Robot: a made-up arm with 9 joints.
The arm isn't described. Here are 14 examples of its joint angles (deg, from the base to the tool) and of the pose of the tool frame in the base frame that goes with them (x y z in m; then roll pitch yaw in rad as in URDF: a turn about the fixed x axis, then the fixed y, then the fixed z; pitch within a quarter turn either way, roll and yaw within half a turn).
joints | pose
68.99 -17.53 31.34 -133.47 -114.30 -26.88 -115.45 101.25 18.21 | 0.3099 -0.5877 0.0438 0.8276 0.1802 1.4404
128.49 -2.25 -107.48 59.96 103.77 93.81 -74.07 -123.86 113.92 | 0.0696 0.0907 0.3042 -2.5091 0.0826 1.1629
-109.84 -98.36 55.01 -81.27 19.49 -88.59 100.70 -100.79 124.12 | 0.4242 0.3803 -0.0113 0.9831 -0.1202 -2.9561
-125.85 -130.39 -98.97 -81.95 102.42 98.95 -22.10 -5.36 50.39 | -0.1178 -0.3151 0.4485 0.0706 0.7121 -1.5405
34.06 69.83 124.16 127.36 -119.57 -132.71 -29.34 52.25 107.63 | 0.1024 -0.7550 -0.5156 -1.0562 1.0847 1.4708
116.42 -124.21 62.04 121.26 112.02 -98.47 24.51 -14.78 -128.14 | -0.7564 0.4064 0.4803 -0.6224 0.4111 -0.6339
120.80 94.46 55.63 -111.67 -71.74 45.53 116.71 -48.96 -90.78 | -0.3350 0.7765 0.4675 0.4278 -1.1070 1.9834
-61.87 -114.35 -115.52 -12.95 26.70 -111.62 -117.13 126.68 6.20 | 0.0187 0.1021 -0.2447 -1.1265 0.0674 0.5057
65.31 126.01 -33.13 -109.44 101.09 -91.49 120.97 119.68 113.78 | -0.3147 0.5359 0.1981 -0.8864 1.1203 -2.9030
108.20 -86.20 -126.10 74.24 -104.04 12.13 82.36 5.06 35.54 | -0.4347 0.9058 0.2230 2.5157 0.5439 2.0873
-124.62 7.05 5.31 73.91 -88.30 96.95 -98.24 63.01 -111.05 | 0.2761 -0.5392 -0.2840 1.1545 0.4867 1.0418
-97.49 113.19 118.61 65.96 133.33 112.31 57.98 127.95 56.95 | -0.4098 0.0212 0.2719 0.5678 0.0000 -2.6821
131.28 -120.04 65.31 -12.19 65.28 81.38 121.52 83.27 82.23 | 0.0306 -0.0774 0.3929 2.3572 0.5315 0.2346
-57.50 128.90 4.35 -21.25 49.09 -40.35 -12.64 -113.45 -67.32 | 0.0576 -0.0376 -0.4275 1.7377 0.6308 0.6898
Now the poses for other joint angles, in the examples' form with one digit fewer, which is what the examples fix.
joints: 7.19 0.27 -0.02 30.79 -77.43 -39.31 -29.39 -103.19 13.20
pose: 0.033 0.390 0.175 1.563 0.968 1.257
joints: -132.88 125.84 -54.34 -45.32 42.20 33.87 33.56 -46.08 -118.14
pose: 0.112 -0.009 -0.495 2.087 -0.170 -0.271
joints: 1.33 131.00 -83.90 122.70 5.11 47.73 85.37 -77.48 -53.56
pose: -0.983 0.349 -0.388 -0.566 0.515 -2.693
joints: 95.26 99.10 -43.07 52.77 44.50 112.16 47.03 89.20 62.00
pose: -0.087 -0.112 0.306 0.416 -0.545 1.352
